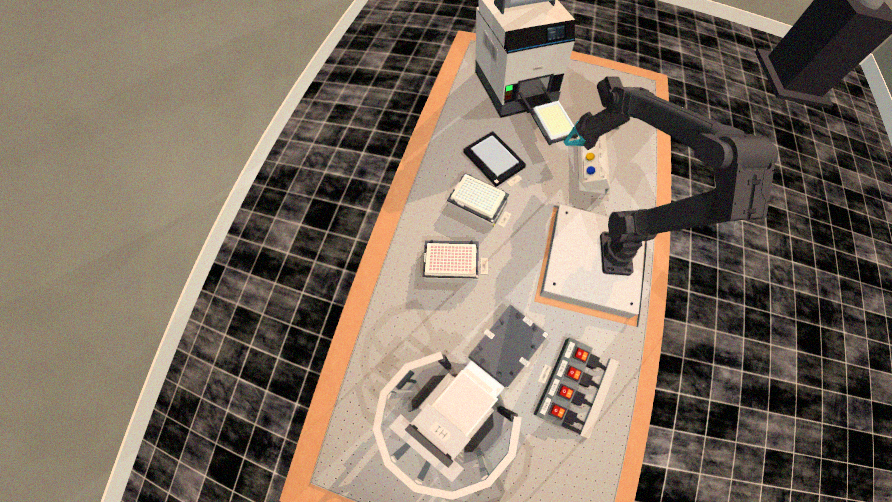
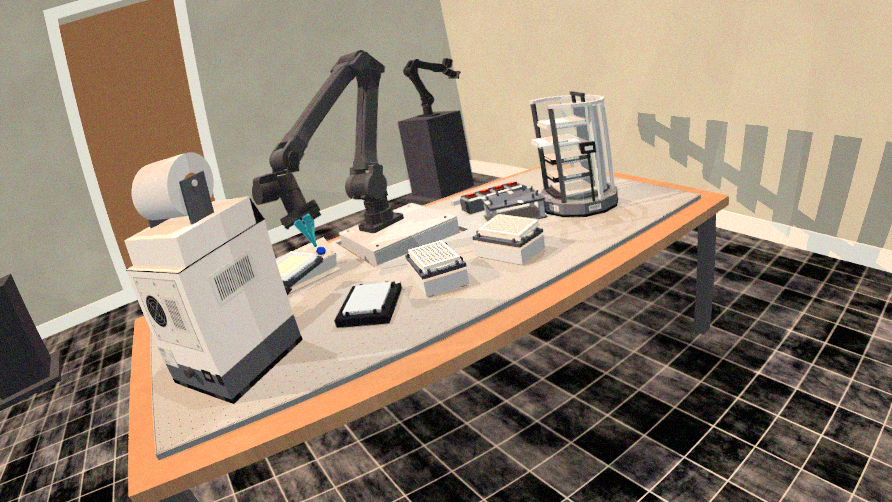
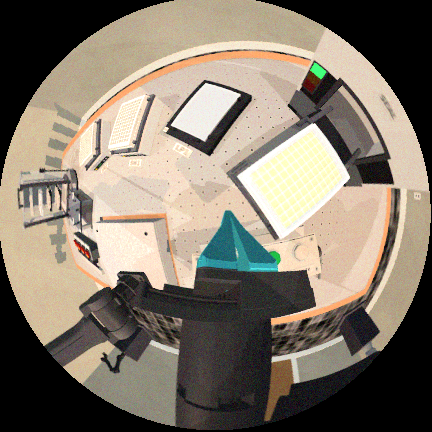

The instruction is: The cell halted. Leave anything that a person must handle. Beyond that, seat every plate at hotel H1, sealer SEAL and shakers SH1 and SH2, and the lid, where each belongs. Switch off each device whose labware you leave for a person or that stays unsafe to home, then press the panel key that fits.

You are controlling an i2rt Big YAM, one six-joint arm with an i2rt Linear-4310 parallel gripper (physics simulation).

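Pixels of known places: gripper, between the fingertips: (image 1: 564, 143) (image 2: 315, 246) (image 3: 226, 214); arm's base, origin of its link: (image 1: 615, 254) (image 2: 381, 224) (image 3: 136, 283).
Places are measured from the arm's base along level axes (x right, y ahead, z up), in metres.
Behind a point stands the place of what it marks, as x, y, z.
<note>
My gripper (image 1: 573, 137) @[0.301, 0.149, 0.075] (image 2: 313, 244) @[0.301, 0.149, 0.075] (image 3: 226, 214) @[0.301, 0.149, 0.075] has its teal fingers shut and empty, close over the key panel (image 1: 599, 183) @[0.213, 0.036, 0.017] (image 2: 328, 257) @[0.242, 0.082, 0.008] (image 3: 311, 265) @[0.415, 0.029, 0.038]. Its contact with a key is unclear. The yellow-well plate (image 1: 554, 120) @[0.393, 0.174, 0.068] (image 2: 298, 264) @[0.385, 0.208, 0.073] (image 3: 295, 180) @[0.383, 0.167, 0.074] lies on the tray at the sealer SEAL (image 1: 539, 53) @[0.522, 0.236, 0.211] (image 2: 215, 293) @[0.647, 0.403, 0.165] (image 3: 370, 65). A white slab, possibly the lid (image 1: 494, 156) @[0.297, 0.348, -0.010] (image 2: 368, 297) @[0.306, 0.355, -0.010] (image 3: 206, 111) @[0.305, 0.334, -0.010], lies on the black LP1 nest. A white plate (image 1: 478, 195) @[0.134, 0.390, 0.029] (image 2: 435, 257) @[0.150, 0.414, 0.030] (image 3: 130, 122) @[0.157, 0.370, 0.030] sits on SH1. The red-well plate (image 1: 451, 258) @[-0.057, 0.447, 0.034] (image 2: 508, 226) @[-0.049, 0.457, 0.034] (image 3: 90, 142) @[-0.024, 0.432, 0.030] sits on SH2. Exact seating is unclear.
Hotel H1 (image 1: 458, 405) (image 2: 583, 206) stands at the far end from the sealer, inside a clear round guard. A dark grey stand (image 1: 508, 343) @[-0.259, 0.291, 0.022] (image 2: 511, 198) @[-0.255, 0.293, 0.022] and the red switch strip (image 1: 566, 392) @[-0.370, 0.142, 0.012] (image 2: 493, 193) @[-0.324, 0.158, 0.003] (image 3: 86, 247) @[-0.274, 0.123, 0.009] are near it. The white base block (image 1: 577, 249) @[0.005, 0.111, 0.002] carries my arm.
</note>
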